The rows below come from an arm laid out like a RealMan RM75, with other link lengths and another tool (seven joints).
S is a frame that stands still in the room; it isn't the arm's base.
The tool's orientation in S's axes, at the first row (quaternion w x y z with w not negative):
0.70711, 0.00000, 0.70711, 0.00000
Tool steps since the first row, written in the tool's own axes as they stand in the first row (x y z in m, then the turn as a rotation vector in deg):
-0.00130, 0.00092, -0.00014, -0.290, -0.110, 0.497
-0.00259, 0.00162, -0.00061, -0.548, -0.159, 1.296
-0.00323, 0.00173, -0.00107, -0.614, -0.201, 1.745
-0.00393, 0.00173, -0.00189, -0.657, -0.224, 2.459
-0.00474, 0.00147, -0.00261, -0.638, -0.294, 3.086
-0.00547, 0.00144, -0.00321, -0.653, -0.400, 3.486
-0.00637, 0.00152, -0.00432, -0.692, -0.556, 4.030
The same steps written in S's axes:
-0.00014, 0.00092, 0.00130, 0.497, -0.110, 0.290
-0.00061, 0.00162, 0.00259, 1.296, -0.159, 0.548
-0.00107, 0.00173, 0.00323, 1.745, -0.201, 0.614
-0.00189, 0.00173, 0.00393, 2.459, -0.224, 0.657
-0.00261, 0.00147, 0.00474, 3.086, -0.294, 0.638
-0.00321, 0.00144, 0.00547, 3.486, -0.400, 0.653
-0.00432, 0.00152, 0.00637, 4.030, -0.556, 0.692

